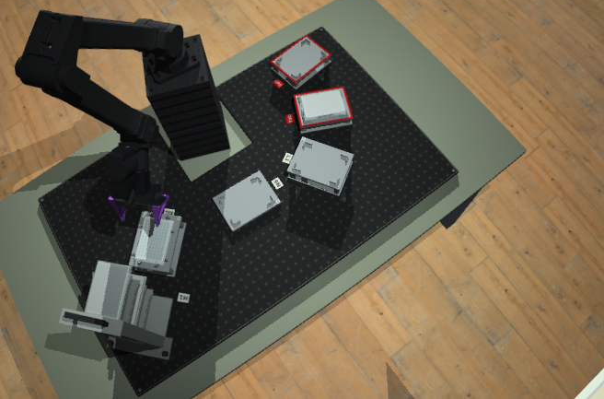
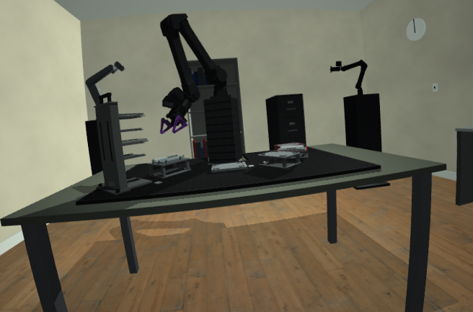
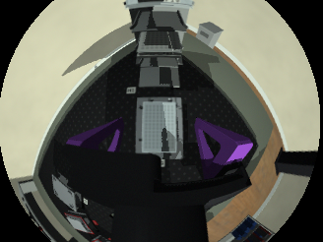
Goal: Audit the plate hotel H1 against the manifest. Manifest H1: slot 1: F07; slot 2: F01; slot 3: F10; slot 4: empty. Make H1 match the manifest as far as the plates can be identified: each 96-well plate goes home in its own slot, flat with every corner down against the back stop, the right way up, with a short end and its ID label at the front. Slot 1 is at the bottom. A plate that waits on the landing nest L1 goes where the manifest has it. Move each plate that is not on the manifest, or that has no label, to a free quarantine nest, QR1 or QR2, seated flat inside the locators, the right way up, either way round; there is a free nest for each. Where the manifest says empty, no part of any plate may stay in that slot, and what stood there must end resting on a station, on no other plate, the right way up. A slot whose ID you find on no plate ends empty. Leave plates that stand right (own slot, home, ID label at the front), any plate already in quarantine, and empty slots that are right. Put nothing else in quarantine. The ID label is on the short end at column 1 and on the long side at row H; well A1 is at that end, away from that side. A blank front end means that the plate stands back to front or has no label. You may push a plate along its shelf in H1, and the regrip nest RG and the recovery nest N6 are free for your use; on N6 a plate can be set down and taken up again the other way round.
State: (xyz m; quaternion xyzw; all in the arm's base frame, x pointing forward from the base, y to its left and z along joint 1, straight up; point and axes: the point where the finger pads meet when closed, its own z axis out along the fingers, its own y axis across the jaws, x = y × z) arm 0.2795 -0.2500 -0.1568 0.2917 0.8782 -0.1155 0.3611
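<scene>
The regrip nest RG is 1 cm ahead of my hand, 1 cm to the right of it and 14 cm below it. Round my hand: plate hotel H1: 22 cm ahead, 16 cm to the right, 3 cm below; recovery nest N6: 28 cm to the left, 19 cm below; grey 96-well plate: 16 cm ahead, 12 cm to the right, 8 cm above.
</scene>
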